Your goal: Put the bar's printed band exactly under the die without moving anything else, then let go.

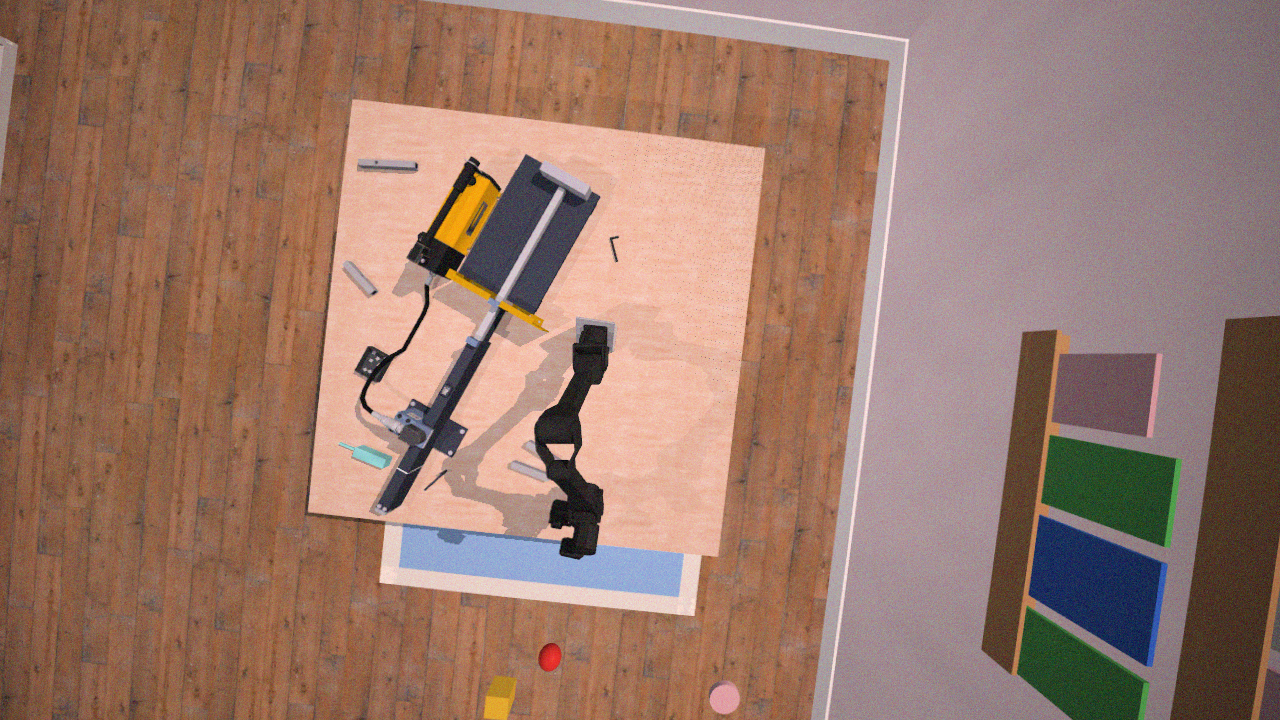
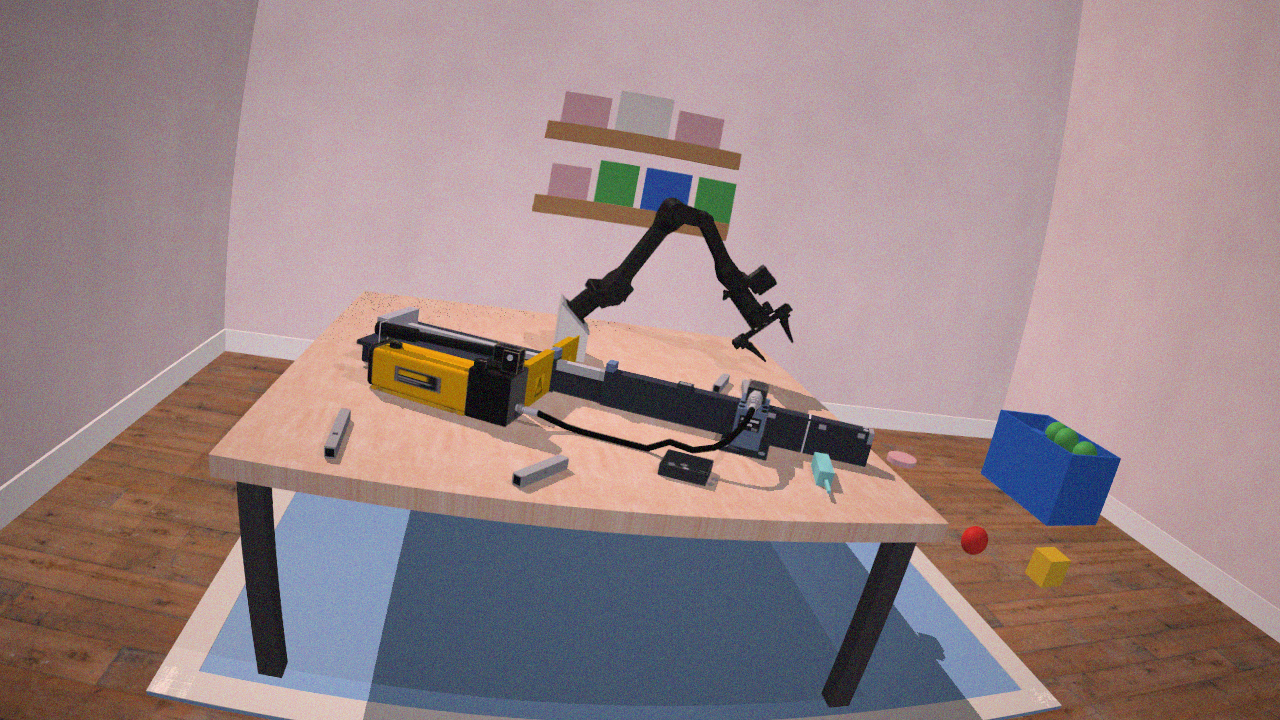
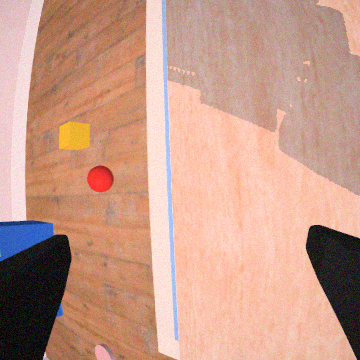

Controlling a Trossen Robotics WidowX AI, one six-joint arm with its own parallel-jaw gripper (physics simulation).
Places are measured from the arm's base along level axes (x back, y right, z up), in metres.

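Pixels of known places: gripper, fingertip midpoint: [image 1: 569, 527] [image 2: 779, 352] [image 3: 191, 244]; arm's base, link origin: [image 1: 595, 334] [image 2: 574, 311].
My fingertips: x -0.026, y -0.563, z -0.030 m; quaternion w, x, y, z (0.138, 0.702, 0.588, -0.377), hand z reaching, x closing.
Note:
Ahead of a thing's pixels: the offset from my fingertips to its middle. "*": to the spot under its first point. Level surfaces: height alone.
Short grey bars lie on the table: one {dx -0.674, dy +1.027, dz -0.074 m} [image 1: 387, 165] [image 2: 337, 433] near a far corner, one {dx -0.725, dy +0.671, dz -0.074 m} [image 1: 359, 278] [image 2: 540, 471] at the edge by the yellow unit, and one {dx -0.144, dy +0.129, dz -0.074 m} [image 1: 528, 470] beside the arm, with another {dx -0.107, dy +0.186, dz -0.074 m} [image 1: 530, 446] partly hidden by the arm. No printed band can be made out on them. A long dark beam machine {* dx -0.361, dy +0.393, dz -0.018 m} [image 1: 460, 380] [image 2: 662, 398] carries a grey head [image 1: 411, 424] [image 2: 752, 416]; which part is the die, I cannot tell. My gripper [image 1: 579, 548] [image 2: 776, 349] [image 3: 191, 244] is open and empty, high over the table's edge, apart from the bars.
A yellow and black unit {dx -0.424, dy +0.863, dz -0.018 m} [image 1: 465, 210] [image 2: 420, 380] joins the machine. A black cable runs to the grey head. A black box {* dx -0.672, dy +0.414, dz -0.080 m} [image 1: 371, 362] [image 2: 686, 467], a teal tool {dx -0.663, dy +0.135, dz -0.069 m} [image 1: 368, 455] [image 2: 822, 469] and an L-shaped key {dx +0.053, dy +0.842, dz -0.081 m} [image 1: 614, 249] lie on the table {dz -0.084 m} [image 1: 680, 268] [image 2: 268, 420] [image 3: 225, 280].

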